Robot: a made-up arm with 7 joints.
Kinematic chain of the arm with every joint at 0, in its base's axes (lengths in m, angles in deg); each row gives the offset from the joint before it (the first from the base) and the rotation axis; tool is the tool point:
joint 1: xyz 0 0 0.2 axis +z
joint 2: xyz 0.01 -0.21 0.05 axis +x
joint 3: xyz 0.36 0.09 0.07 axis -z
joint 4: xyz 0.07 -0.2 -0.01 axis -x
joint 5: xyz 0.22 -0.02 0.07 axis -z
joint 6: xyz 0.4 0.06 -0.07 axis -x
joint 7: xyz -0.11 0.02 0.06 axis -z
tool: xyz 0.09 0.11 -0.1
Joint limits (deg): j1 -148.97..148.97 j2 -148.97..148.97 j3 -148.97..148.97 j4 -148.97..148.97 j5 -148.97..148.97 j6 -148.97..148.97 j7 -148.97..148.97
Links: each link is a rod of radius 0.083 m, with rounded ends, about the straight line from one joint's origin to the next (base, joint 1, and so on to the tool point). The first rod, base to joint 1, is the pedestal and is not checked.
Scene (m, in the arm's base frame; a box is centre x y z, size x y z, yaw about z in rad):
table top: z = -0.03
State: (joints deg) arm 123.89 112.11 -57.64 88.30 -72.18 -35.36 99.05
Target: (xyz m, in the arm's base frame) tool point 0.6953 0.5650 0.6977
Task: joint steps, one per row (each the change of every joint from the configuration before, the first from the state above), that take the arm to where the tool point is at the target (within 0.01 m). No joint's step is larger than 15 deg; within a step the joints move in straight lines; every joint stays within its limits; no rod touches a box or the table.
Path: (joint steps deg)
1: -12.98 9.22 -3.42 -1.64 3.08 1.46 2.40
2: -12.98 9.21 -3.42 -1.64 3.07 1.46 2.41
3: -12.98 9.22 -3.42 -1.64 3.08 1.45 2.40
4: -12.99 9.21 -3.42 -1.63 3.08 1.46 2.41

